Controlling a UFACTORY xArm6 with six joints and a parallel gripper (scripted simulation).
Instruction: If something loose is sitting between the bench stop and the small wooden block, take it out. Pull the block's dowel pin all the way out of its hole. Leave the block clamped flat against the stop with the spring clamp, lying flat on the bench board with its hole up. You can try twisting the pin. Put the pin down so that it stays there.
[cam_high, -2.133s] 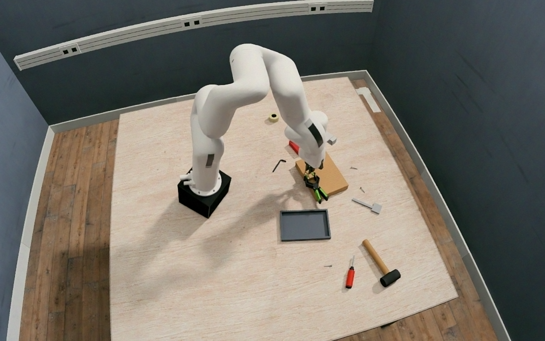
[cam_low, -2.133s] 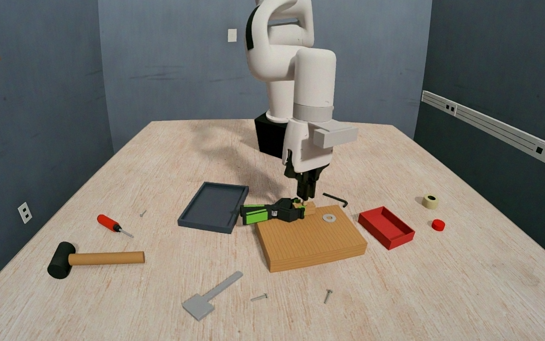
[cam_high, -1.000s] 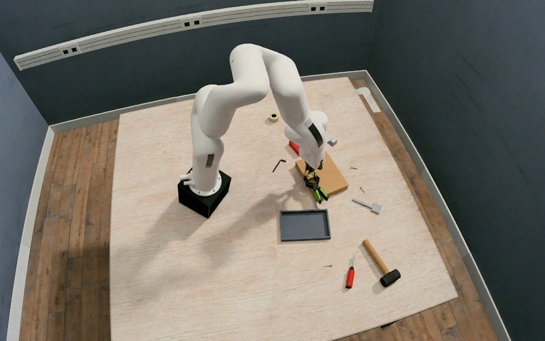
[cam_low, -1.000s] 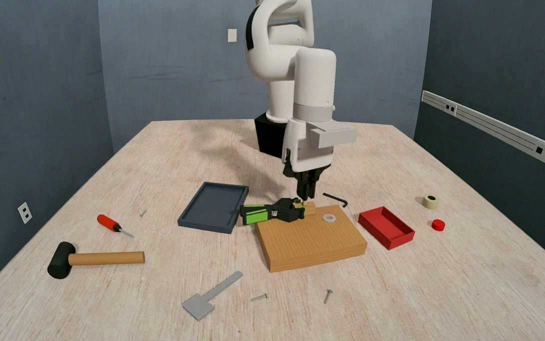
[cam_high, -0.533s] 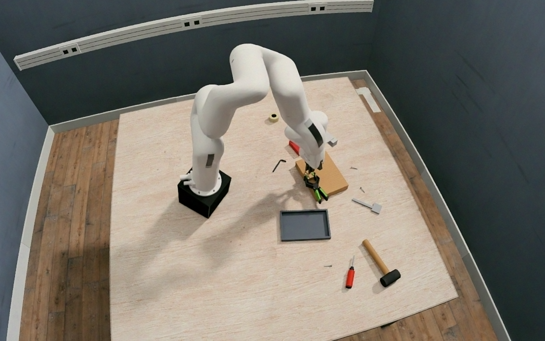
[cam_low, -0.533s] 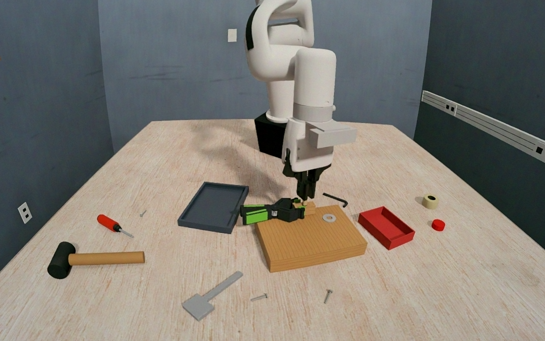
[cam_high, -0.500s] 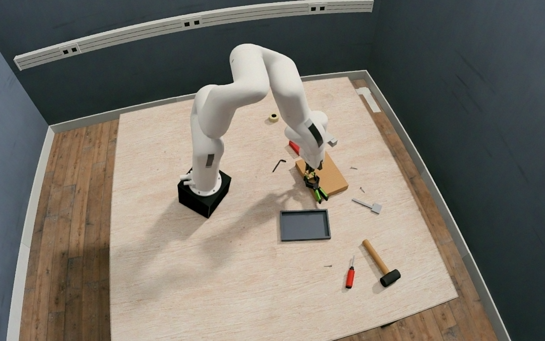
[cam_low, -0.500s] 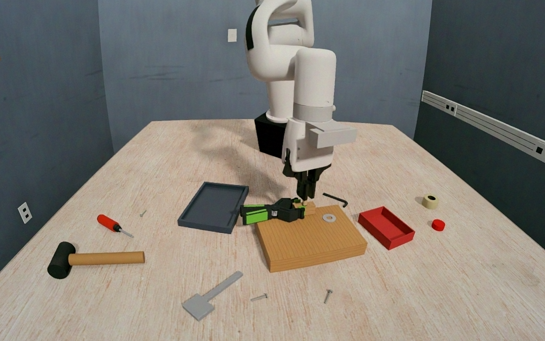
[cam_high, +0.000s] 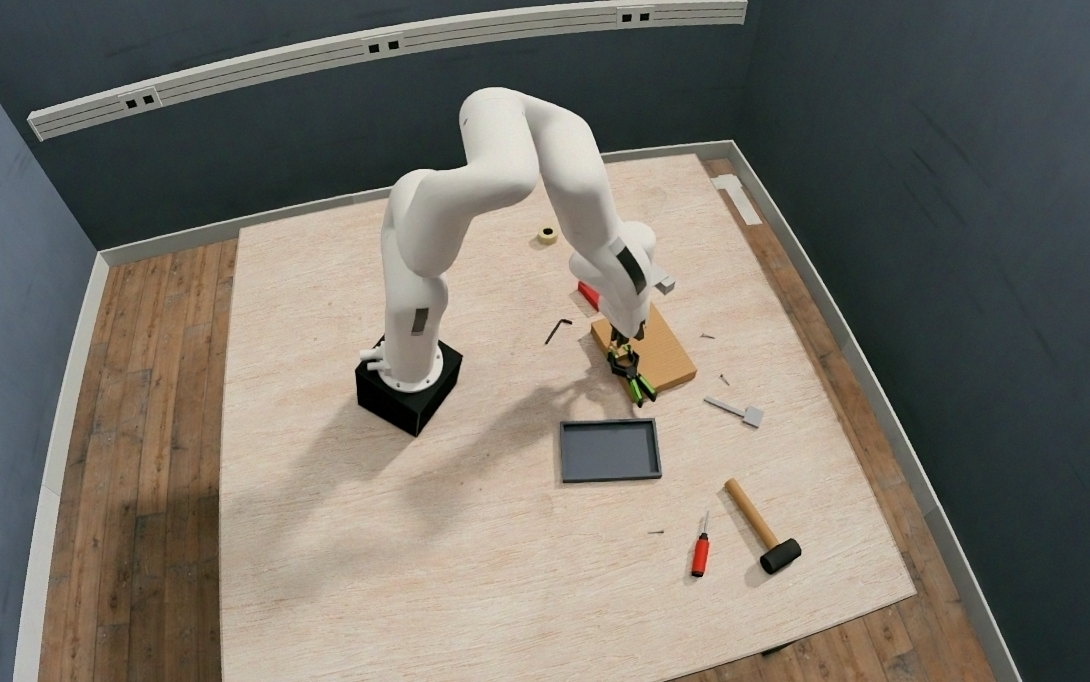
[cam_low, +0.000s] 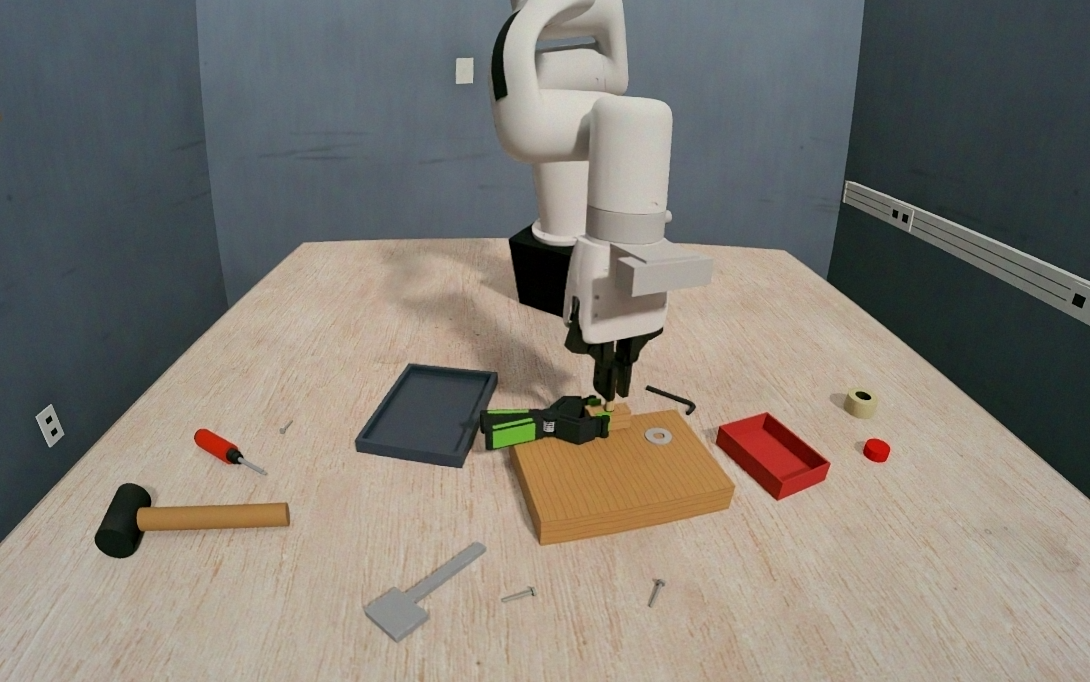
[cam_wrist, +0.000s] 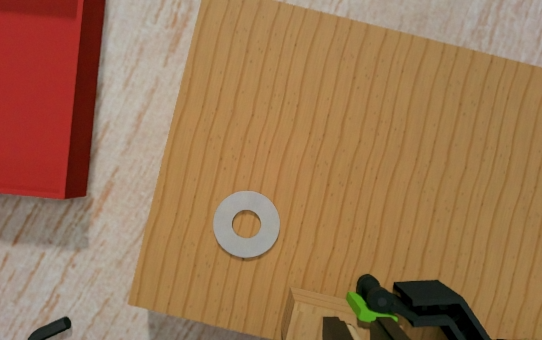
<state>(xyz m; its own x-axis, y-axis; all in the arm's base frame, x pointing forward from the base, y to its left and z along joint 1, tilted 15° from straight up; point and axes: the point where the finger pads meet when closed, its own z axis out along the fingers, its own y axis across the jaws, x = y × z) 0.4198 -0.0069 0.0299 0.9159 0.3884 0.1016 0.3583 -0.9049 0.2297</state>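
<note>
The dowel pin lies 2 cm below my hand. From my hand the other things lie so: small wooden block: 5 cm below; hex key: 12 cm to the left, 9 cm below, 9 cm behind; washer: 6 cm below, 5 cm to the left, 2 cm ahead.
</note>
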